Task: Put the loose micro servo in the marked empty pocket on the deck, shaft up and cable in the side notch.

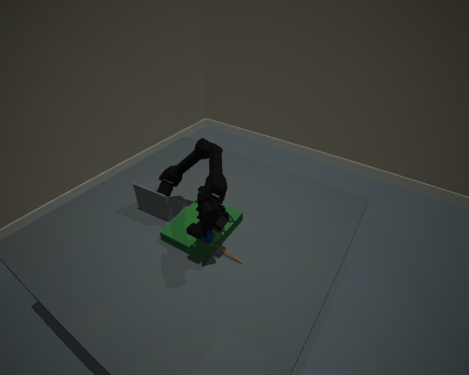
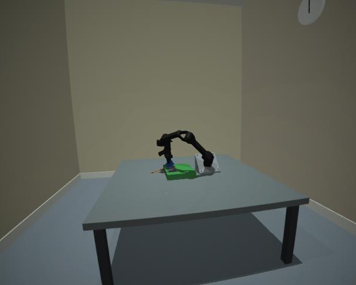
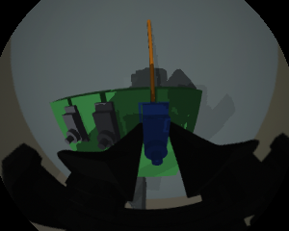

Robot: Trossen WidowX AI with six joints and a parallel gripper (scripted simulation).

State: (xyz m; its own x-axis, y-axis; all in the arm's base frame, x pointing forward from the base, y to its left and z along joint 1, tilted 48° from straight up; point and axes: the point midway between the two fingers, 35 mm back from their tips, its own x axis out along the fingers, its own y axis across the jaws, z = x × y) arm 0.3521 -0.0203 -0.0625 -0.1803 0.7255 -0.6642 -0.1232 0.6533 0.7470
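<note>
The green deck is 130 mm behind my gripper tip, 60 mm to the left of it and 50 mm below it.
</note>
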